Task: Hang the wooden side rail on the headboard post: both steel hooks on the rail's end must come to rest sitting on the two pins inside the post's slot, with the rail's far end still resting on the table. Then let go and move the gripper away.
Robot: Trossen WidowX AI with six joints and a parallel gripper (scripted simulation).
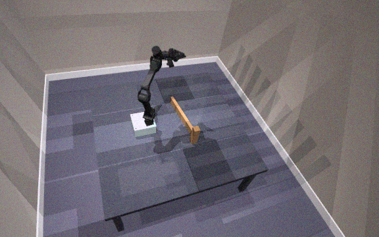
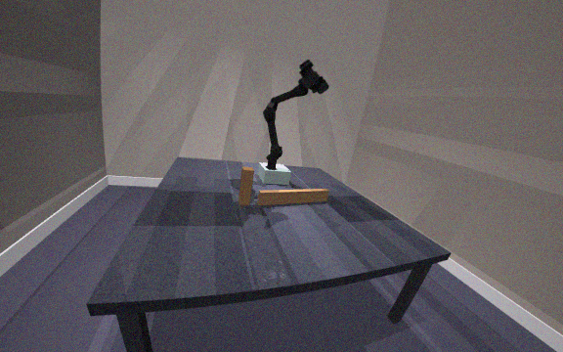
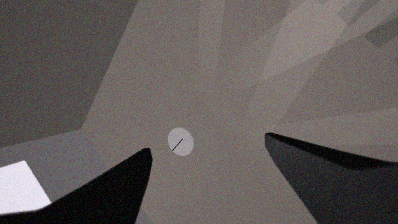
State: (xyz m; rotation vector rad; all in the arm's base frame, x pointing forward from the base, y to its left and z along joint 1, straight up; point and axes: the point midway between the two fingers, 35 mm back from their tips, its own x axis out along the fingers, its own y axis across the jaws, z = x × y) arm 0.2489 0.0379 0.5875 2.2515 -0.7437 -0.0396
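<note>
Right now the headboard post is 610 mm below my gripper tip, 280 mm to the right of it and 30 mm ahead of it.
</note>
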